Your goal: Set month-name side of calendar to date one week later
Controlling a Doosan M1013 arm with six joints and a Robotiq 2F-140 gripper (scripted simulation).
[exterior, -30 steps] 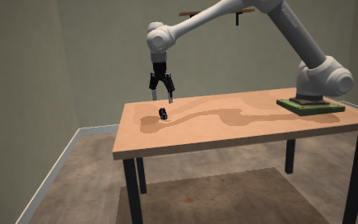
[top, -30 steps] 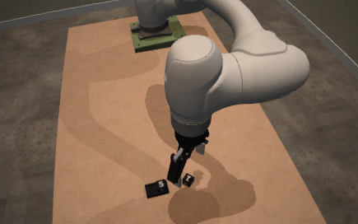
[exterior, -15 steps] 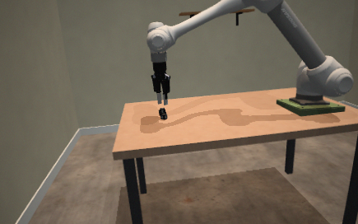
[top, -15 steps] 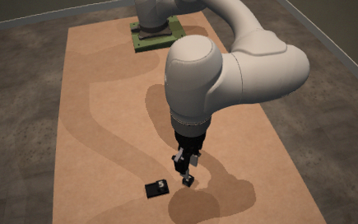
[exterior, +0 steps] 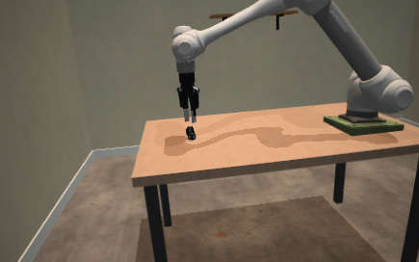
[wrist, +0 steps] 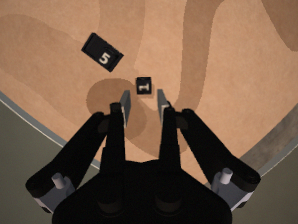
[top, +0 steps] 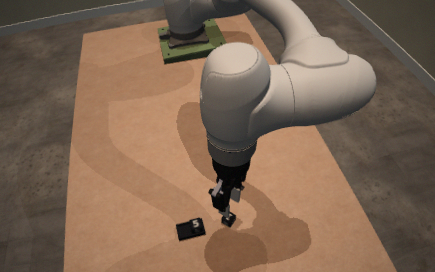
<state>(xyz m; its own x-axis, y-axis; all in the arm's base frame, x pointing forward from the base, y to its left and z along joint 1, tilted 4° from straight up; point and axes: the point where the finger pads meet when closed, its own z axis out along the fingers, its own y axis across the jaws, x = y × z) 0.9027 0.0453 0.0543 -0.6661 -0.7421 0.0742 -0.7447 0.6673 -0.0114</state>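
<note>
The black cube is 11 cm below my hand.
</note>
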